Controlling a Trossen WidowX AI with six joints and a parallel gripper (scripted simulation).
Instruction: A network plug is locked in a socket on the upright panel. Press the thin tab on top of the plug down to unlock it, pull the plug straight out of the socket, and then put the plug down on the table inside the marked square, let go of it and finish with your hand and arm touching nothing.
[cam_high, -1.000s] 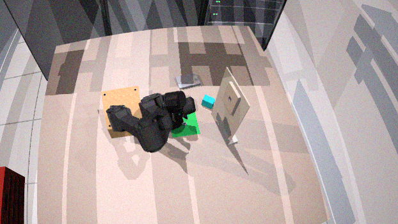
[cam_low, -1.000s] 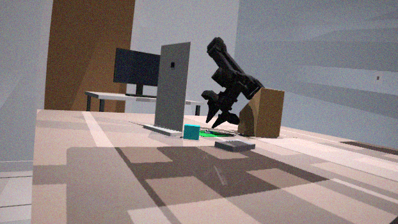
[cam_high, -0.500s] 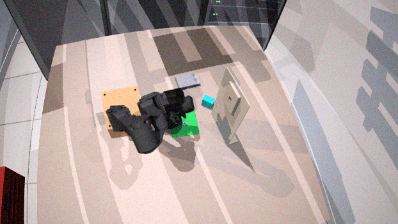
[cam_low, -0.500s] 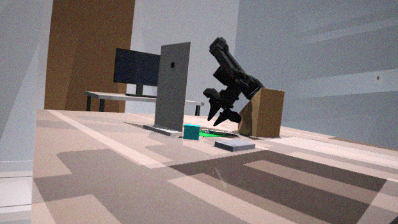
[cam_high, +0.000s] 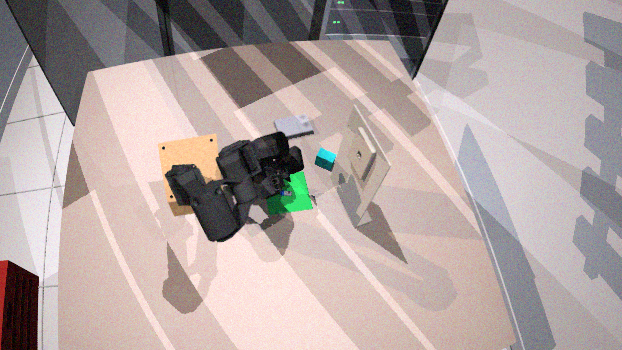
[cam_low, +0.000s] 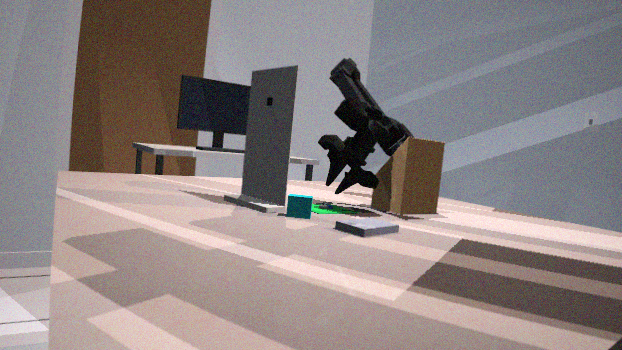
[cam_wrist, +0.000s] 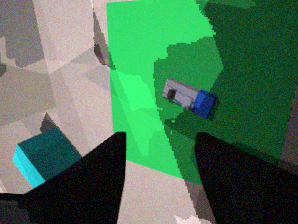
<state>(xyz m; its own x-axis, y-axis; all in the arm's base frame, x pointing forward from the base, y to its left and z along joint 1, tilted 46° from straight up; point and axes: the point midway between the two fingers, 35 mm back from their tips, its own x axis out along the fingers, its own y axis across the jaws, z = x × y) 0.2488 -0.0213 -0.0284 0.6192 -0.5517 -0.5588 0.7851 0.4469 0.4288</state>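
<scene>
The blue network plug is 1 cm ahead of my gripper tip, 1 cm to the right of it and 4 cm below it. Also, from my gripper tip: green marked square 1 cm ahead, 1 cm to the right, 5 cm below; then teal cube 13 cm ahead, 8 cm to the left, 3 cm below; then upright panel 17 cm ahead, 5 cm to the right, 10 cm above.
</scene>
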